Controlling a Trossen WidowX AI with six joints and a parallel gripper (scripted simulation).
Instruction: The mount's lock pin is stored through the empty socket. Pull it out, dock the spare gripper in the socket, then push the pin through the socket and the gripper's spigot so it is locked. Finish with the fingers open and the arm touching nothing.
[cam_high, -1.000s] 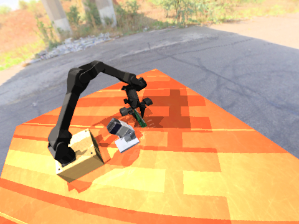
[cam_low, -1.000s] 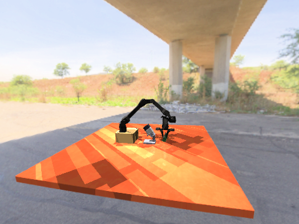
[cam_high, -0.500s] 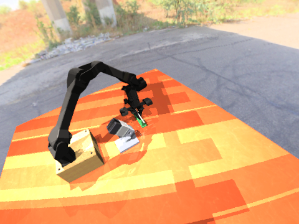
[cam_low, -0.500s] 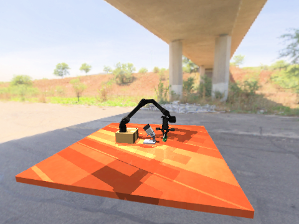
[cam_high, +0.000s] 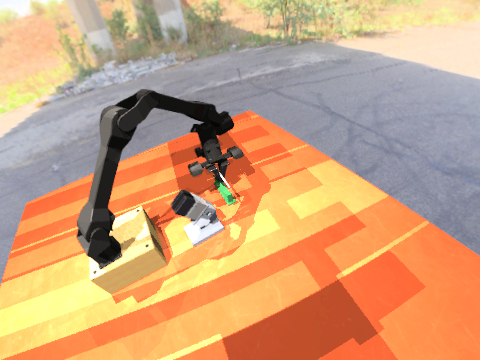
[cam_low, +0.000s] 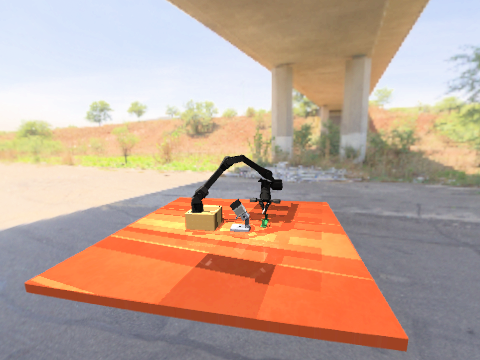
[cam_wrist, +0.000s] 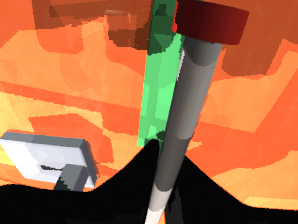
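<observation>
My gripper tip is 10 mm to the right of the green slanted bar and 40 mm above it. From my gripper tip the other things lie so: mount: 130 mm behind, 90 mm to the right, 10 mm below; then spare gripper: 140 mm behind, 90 mm to the right, 60 mm above.
</observation>
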